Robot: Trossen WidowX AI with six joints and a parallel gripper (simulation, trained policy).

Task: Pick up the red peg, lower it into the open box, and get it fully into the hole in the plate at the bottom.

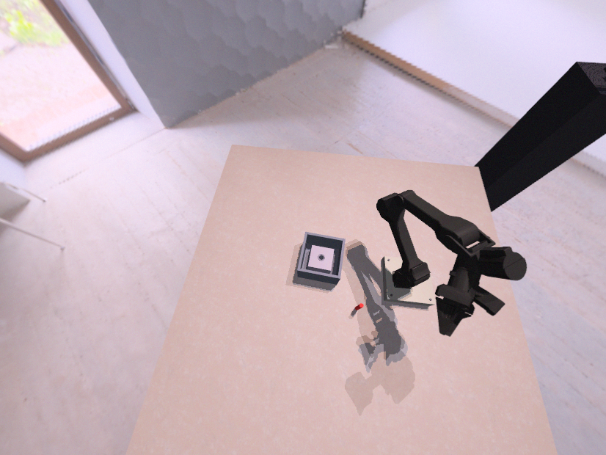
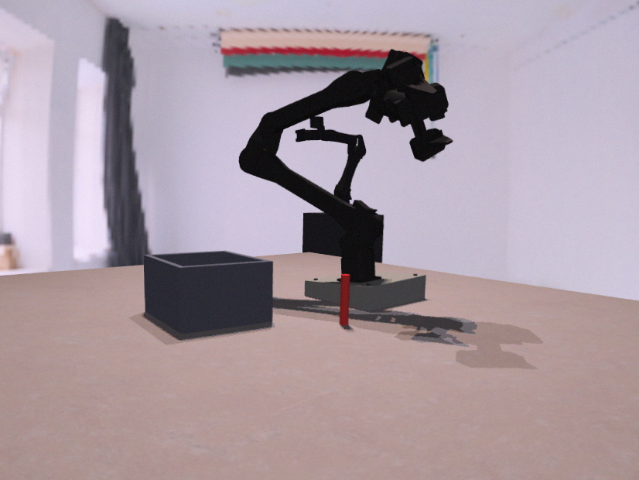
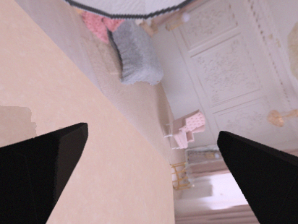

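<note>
Now: the red peg 30 cm below my gripper tip, 13 cm ahead of it and 9 cm to the right of it. Also, from my gripper tip: dark box 31 cm below, 28 cm ahead, 26 cm to the right; then pale plate 29 cm below, 28 cm ahead, 26 cm to the right.
</note>
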